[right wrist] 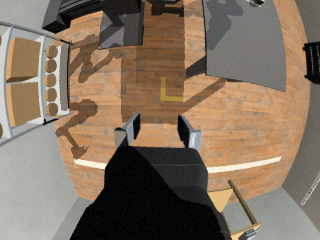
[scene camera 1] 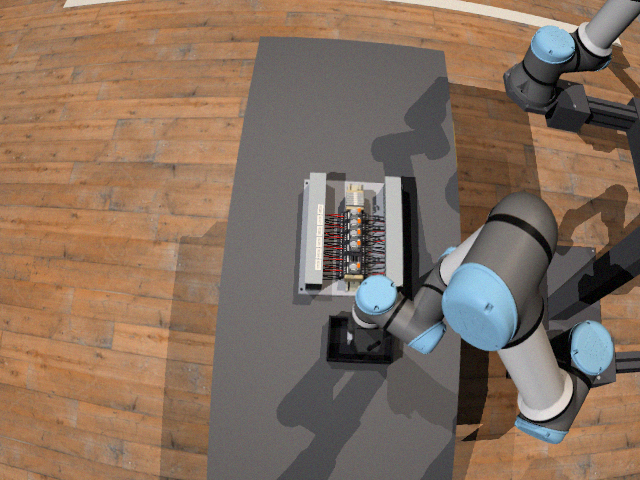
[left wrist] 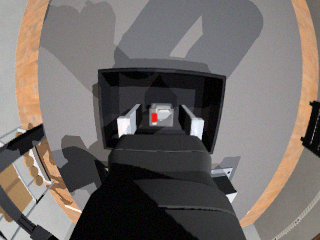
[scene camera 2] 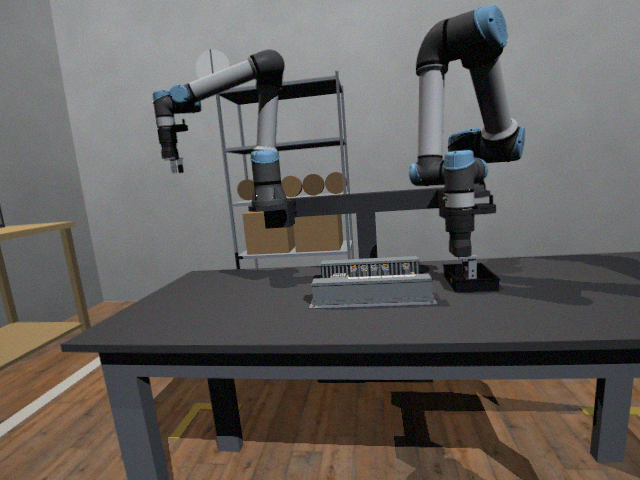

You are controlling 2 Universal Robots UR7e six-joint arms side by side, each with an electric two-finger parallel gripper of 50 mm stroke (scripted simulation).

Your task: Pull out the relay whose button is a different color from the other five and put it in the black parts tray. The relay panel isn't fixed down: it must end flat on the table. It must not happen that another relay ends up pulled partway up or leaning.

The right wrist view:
right gripper: 159, 122
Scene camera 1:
black parts tray: 338, 350
relay panel: 319, 247
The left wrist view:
left gripper: 160, 112
black parts tray: 119, 89
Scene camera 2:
left gripper: 469, 275
black parts tray: 487, 281
relay panel: 335, 289
